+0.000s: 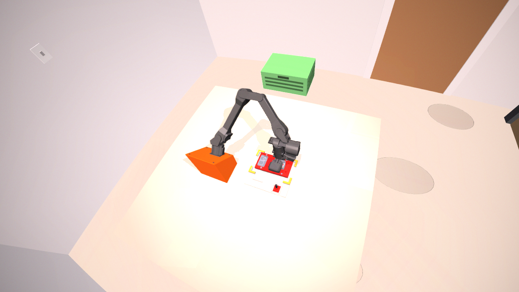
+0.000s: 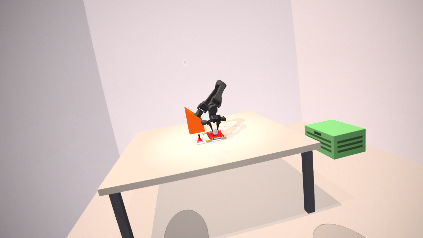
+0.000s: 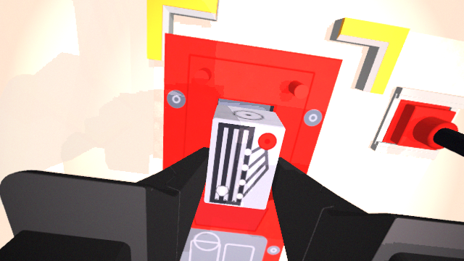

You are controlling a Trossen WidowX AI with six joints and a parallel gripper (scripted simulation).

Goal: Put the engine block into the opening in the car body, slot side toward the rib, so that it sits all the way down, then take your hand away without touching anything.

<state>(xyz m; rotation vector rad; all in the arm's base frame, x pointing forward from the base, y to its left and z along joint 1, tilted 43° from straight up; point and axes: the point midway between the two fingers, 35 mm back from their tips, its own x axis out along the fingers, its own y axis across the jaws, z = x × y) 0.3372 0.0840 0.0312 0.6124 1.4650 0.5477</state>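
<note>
The engine block is 10 mm below my gripper tip.
</note>
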